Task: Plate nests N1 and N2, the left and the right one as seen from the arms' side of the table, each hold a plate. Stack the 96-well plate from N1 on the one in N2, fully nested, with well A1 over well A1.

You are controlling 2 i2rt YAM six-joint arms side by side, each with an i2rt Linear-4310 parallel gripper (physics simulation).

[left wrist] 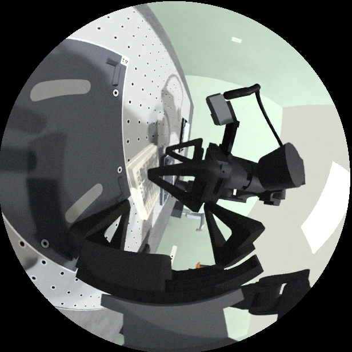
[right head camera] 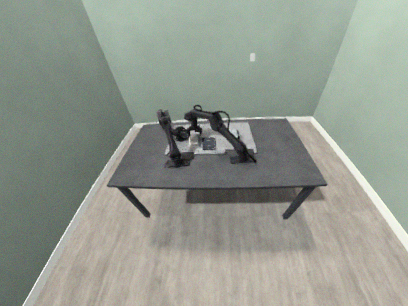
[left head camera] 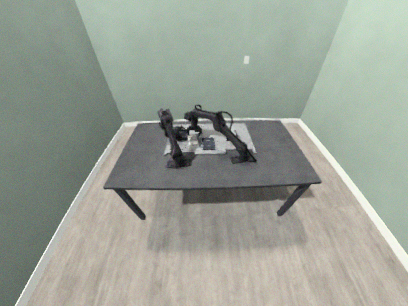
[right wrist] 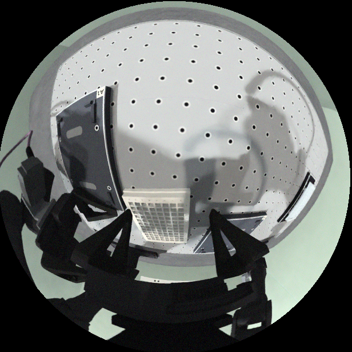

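Where they show: left gripper, between the fingertips: (right head camera: 187, 135) (left head camera: 186, 135); right gripper, between the fingertips: (right head camera: 195, 136) (left head camera: 194, 136); left arm's base, origin of its link: (right head camera: 178, 163) (left head camera: 179, 163); right arm's base, origin of its link: (right head camera: 241, 159) (left head camera: 242, 159).
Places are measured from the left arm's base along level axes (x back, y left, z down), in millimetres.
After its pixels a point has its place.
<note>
A cream 96-well plate (right wrist: 157, 220) (left wrist: 145, 187) (left head camera: 193, 137) {x -305, y -133, z -26 mm} (right head camera: 194, 138) {x -296, y -133, z -22 mm} lies between two dark nests. Its edge looks doubled; I cannot tell whether it is one plate or two stacked. What lies under it is hidden. The left dark nest (left wrist: 75, 125) (right wrist: 82, 145) shows a bare surface and an A1 label. The right dark nest (right wrist: 250, 225) (left head camera: 208, 144) {x -188, y -267, z -25 mm} (right head camera: 209, 144) {x -190, y -276, z -21 mm} is partly hidden in the right wrist view. My right gripper (right wrist: 170, 213) (left wrist: 158, 159) is open over the cream plate, its fingers apart. My left gripper (left wrist: 166, 204) is open and empty beside the left nest.
A pale perforated board (right wrist: 170, 65) (left wrist: 145, 70) lies under the nests on the dark table (left head camera: 280, 160) {x 56, y -872, z 0 mm} (right head camera: 285, 160) {x 54, y -897, z 0 mm}. A flat white piece with a black edge (right wrist: 299, 201) lies toward the board's far right. The two arms stand close together near the cream plate.
</note>
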